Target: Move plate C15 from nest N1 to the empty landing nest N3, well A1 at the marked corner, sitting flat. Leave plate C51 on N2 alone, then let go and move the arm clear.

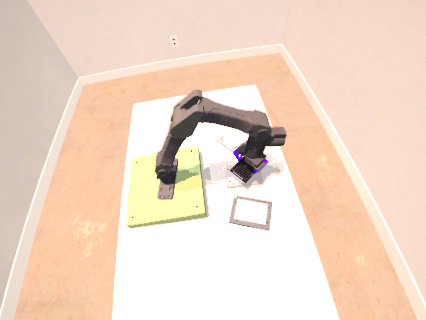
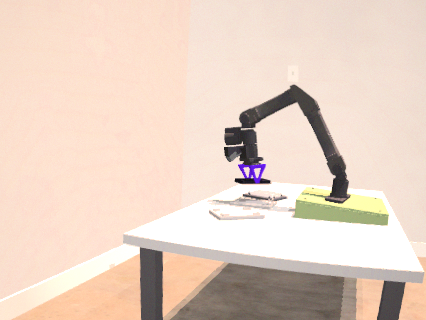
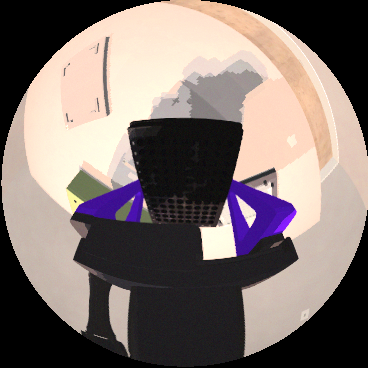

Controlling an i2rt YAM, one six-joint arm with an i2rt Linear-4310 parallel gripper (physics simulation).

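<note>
My gripper [image 1: 250,161] [image 2: 252,174] [image 3: 184,182], with purple fingers, is shut on the black well plate C15 [image 1: 243,170] [image 2: 241,180] [image 3: 186,160]. It holds the plate roughly level, raised above the pale middle nest N3 [image 1: 234,183] [image 2: 257,203], which is partly hidden from above. The pale nest N1 [image 1: 226,143] [image 2: 236,214] [image 3: 81,92] is empty. Plate C51 [image 1: 251,211] [image 2: 263,194], white, lies in the dark-rimmed nest N2 [image 1: 233,212] [image 3: 271,181]. The labels and the marked corner are not readable.
A thick yellow-green base block [image 1: 150,210] [image 2: 345,214] [image 3: 84,184] carries the arm's foot beside the nests. The white table [image 1: 210,270] [image 2: 240,240] has its side edge near the nests, on the side away from the block. Arm shadows fall around the middle nest.
</note>
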